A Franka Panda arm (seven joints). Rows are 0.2 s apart.
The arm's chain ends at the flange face. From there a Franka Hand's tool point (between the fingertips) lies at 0.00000 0.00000 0.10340 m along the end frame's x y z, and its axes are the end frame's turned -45 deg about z.
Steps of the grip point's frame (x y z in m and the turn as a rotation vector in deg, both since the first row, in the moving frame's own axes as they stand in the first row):
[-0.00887, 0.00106, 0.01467, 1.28, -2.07, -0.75]
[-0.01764, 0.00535, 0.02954, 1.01, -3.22, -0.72]
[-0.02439, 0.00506, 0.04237, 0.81, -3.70, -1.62]
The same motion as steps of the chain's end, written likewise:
[-0.00126, 0.00599, 0.01476, -0.56, -2.37, -0.75]
[-0.00331, 0.01340, 0.02972, -1.56, -2.99, -0.72]
[-0.00797, 0.01706, 0.04260, -2.04, -3.19, -1.62]

